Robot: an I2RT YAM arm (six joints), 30 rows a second.
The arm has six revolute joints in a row. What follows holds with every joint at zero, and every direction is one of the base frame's. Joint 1 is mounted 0.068 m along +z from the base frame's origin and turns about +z. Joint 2 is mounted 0.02 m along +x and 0.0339 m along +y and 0.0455 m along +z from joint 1 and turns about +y. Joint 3 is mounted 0.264 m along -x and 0.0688 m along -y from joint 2 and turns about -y. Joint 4 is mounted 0.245 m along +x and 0.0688 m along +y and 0.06 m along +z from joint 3 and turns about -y. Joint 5 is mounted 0.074 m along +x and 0.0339 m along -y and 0.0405 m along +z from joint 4 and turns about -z. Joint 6 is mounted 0.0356 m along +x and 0.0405 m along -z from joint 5 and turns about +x. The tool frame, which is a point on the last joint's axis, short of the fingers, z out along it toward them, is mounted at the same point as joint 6; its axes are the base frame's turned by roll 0, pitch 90 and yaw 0 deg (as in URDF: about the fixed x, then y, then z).
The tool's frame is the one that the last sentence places.
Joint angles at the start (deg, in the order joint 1, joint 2, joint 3, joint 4, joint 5, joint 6):
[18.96 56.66 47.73 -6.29 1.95 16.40]
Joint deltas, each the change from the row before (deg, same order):
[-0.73 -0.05 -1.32 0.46 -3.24 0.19]
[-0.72 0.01 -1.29 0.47 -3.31 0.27]
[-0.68 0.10 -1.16 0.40 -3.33 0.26]
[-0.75 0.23 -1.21 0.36 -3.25 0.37]
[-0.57 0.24 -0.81 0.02 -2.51 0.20]
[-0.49 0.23 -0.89 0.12 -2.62 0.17]
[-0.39 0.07 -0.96 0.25 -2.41 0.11]
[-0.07 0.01 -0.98 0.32 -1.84 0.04]
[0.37 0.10 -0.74 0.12 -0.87 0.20]
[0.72 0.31 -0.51 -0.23 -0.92 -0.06]
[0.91 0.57 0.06 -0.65 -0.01 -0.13]
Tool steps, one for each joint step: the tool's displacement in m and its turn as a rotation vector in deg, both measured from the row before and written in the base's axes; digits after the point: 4 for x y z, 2 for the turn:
[0.0001 -0.0010 -0.0072 0.74 1.10 2.34]
[0.0001 -0.0009 -0.0072 0.88 1.17 2.38]
[0.0001 -0.0007 -0.0068 0.92 1.21 2.42]
[0.0003 -0.0010 -0.0076 0.99 1.48 2.22]
[0.0002 -0.0008 -0.0058 0.68 1.31 1.73]
[-0.0001 -0.0005 -0.0060 0.75 1.29 1.91]
[-0.0008 -0.0004 -0.0056 0.73 1.03 1.82]
[-0.0013 0.0005 -0.0053 0.53 0.84 1.62]
[-0.0012 0.0017 -0.0046 0.29 0.89 1.10]
[-0.0012 0.0032 -0.0045 0.03 1.07 1.59]
[-0.0002 0.0037 -0.0028 -0.41 1.04 0.97]

